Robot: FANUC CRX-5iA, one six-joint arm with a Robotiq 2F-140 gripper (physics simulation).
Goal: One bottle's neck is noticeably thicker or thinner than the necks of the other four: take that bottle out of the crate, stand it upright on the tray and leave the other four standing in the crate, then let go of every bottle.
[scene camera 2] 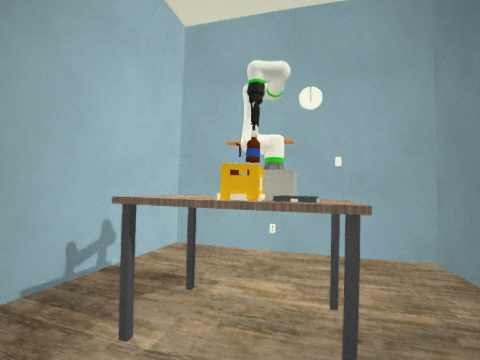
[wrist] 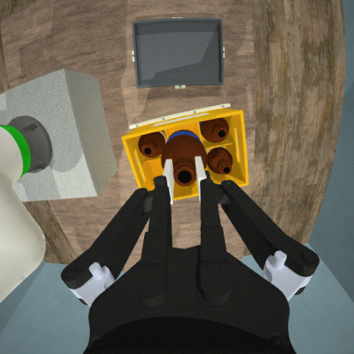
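Pixels of known places: gripper, fingertip midpoint: [scene camera 2: 254, 137]; arm's base, origin of the base link: [scene camera 2: 273, 171].
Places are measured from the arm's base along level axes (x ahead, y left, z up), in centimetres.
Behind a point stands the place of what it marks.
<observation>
A brown bottle with a blue label [scene camera 2: 253, 151] {x 42.5, y 2.5, z 7.1 cm} [wrist: 183, 150] hangs upright above the yellow crate. My gripper [scene camera 2: 254, 129] {x 38.8, y 1.4, z 15.2 cm} [wrist: 183, 166] is shut on its neck. The yellow crate [scene camera 2: 241, 187] {x 54.1, y 1.6, z -12.0 cm} [wrist: 243, 145] stands on the table. In the wrist view three other brown bottles stand in it: one at the left [wrist: 151, 145], one at the upper right [wrist: 216, 130] and one at the lower right [wrist: 220, 160]. The held bottle hides the crate's middle, so a further bottle does not show. The dark grey tray [scene camera 2: 305, 199] {x 49.1, y 30.9, z -16.7 cm} [wrist: 179, 55] lies on the table beside the crate.
The grey block [scene camera 2: 281, 184] {x 14.1, y 9.6, z -9.1 cm} [wrist: 82, 140] under the arm's base stands on the other side of the crate. A white strip [wrist: 180, 116] runs along the crate's tray side. The wooden table [scene camera 2: 165, 201] {x 70.3, y -30.6, z -19.6 cm} [wrist: 240, 100] carries them all.
</observation>
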